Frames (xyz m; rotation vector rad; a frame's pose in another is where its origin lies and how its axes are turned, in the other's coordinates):
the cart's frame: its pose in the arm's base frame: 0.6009 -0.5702 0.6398 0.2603 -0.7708 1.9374
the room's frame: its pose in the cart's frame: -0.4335 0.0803 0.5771 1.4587 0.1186 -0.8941
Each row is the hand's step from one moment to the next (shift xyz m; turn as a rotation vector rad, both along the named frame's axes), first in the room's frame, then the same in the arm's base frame.
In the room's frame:
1: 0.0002 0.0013 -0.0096 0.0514 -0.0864 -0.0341
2: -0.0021 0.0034 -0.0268 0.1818 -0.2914 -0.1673
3: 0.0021 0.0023 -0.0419 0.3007 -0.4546 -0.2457
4: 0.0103 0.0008 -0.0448 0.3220 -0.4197 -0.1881
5: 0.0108 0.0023 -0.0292 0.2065 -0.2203 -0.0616
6: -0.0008 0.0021 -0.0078 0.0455 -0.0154 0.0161
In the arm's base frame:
1: -0.0095 0.0016 -0.0013 -0.0012 0.0584 -0.0887
2: -0.0267 0.0020 -0.0041 -0.0525 0.2133 -0.3126
3: -0.0402 0.0085 -0.0090 -0.0650 0.3473 -0.4823
4: -0.0413 0.0171 -0.0106 -0.0169 0.3585 -0.4317
5: -0.0269 0.0151 -0.0049 0.0317 0.2195 -0.2140
6: -0.0081 0.0004 -0.0001 0.0260 0.0429 -0.0073

